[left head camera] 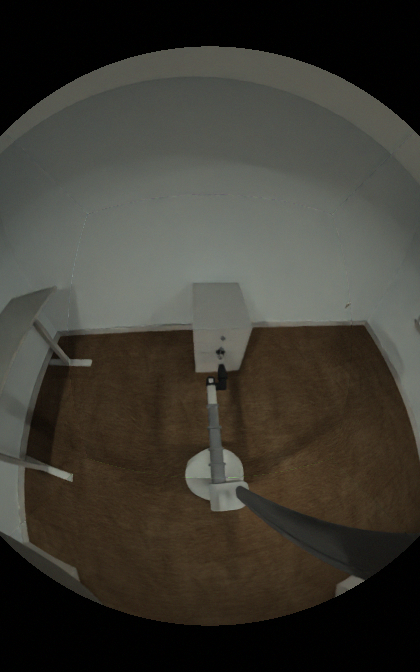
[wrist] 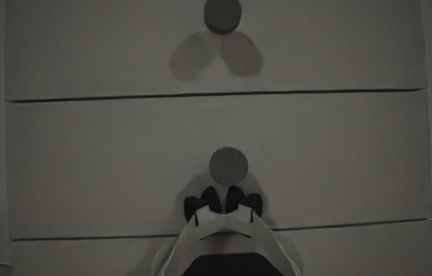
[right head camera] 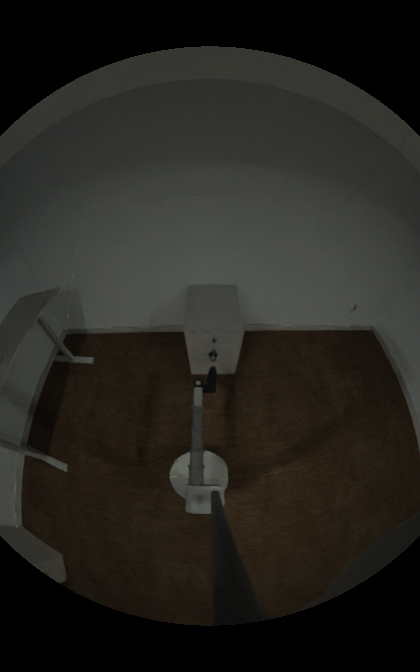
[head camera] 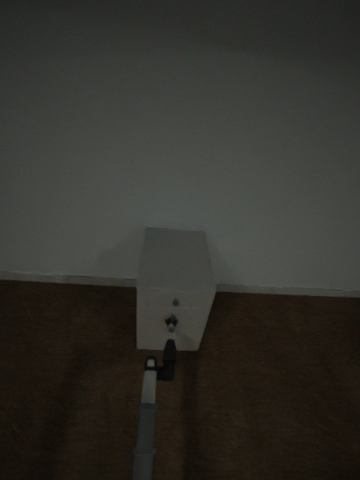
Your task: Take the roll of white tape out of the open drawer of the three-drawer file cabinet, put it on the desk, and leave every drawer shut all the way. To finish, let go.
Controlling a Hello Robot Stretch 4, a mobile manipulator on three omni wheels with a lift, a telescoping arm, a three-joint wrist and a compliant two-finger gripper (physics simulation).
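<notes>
The white three-drawer file cabinet stands against the wall. In the wrist view the top drawer and middle drawer look flush, with thin dark seams; part of the bottom drawer shows beneath, its lower part out of frame. My gripper is shut with nothing held, its fingertips close together at the middle drawer's front, just below the round grey knob. The desk is at the left. The white tape does not show.
The top drawer's knob is above my fingers. My arm reaches out over the brown floor to the cabinet. Desk legs stand on the left. A wall is behind the cabinet.
</notes>
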